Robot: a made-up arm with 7 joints.
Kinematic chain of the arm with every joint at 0, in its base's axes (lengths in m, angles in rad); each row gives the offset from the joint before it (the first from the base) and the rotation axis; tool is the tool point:
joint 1: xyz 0 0 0 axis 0 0.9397 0.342
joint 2: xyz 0 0 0 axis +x
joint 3: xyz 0 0 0 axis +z
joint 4: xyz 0.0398 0 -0.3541 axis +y
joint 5: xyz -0.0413 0 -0.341 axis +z
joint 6: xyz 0 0 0 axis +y
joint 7: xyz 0 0 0 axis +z
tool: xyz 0 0 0
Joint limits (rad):
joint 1: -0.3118..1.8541
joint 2: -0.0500..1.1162
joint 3: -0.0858..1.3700
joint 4: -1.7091..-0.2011
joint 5: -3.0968..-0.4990
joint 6: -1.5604..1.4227
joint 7: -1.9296..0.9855
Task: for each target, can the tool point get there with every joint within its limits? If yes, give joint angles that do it. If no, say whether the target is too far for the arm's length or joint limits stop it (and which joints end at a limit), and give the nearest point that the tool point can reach.
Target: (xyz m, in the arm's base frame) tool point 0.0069 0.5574 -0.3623
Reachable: yes | joints 0.4230 0.7904 0.6073 -0.8674 -1.0401 0.5676 0.4475
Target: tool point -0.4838 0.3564 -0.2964
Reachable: yes | joints 1.2891 0.6174 0.2818 -0.8181 -1.8060 -0.4672 0.4197
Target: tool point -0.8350 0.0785 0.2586
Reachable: no: too far | nearest point -0.6658 0.0626 0.2062 | short by 0.178 m
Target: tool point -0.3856 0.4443 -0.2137
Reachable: yes | joints 1.4769 0.8218 0.3549 -1.1603 -1.6055 0.9387 -1.1614
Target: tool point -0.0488 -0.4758 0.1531
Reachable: no: joint limits stop it (at a limit: joint 1, joint 2, joint 3, joint 4) | nearest point -0.6328 -0.2984 0.0130 | short by 0.626 m
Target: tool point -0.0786 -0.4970 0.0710
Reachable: no: joint limits stop it (at a limit: joint 1, joint 2, joint 3, joint 4) | nearest point -0.6328 -0.2984 0.0130 | short by 0.592 m
